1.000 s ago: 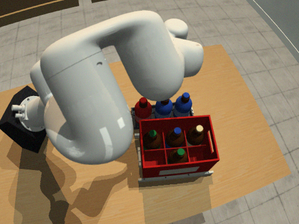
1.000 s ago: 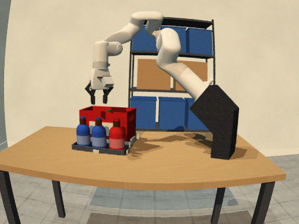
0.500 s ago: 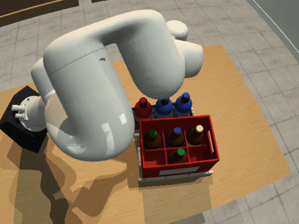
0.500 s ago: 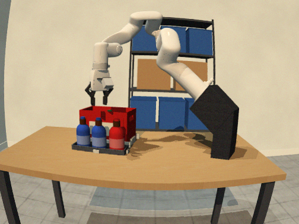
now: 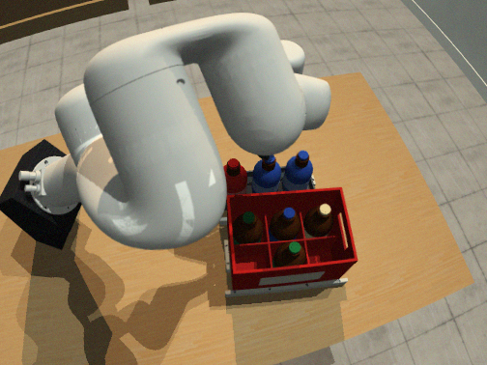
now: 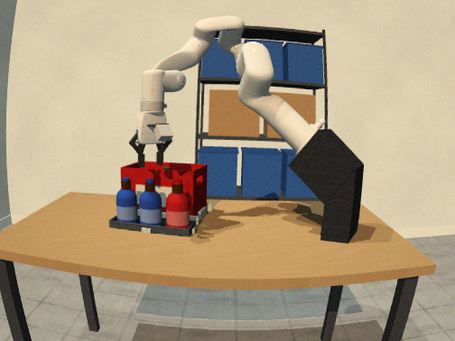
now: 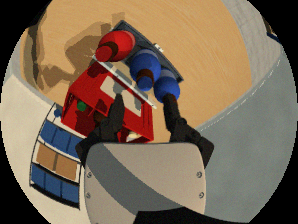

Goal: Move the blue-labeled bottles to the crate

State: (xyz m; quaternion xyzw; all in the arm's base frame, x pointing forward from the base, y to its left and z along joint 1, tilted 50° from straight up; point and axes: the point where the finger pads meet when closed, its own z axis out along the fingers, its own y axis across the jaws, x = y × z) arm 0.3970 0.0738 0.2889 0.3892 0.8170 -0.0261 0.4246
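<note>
The red-labeled bottle is 8 cm behind my hand, 2 cm to the left of it and 14 cm below it. The rest, counted from my hand: red crate (5 cm behind, 19 cm to the right, 14 cm below); then dark tray (21 cm below).
</note>
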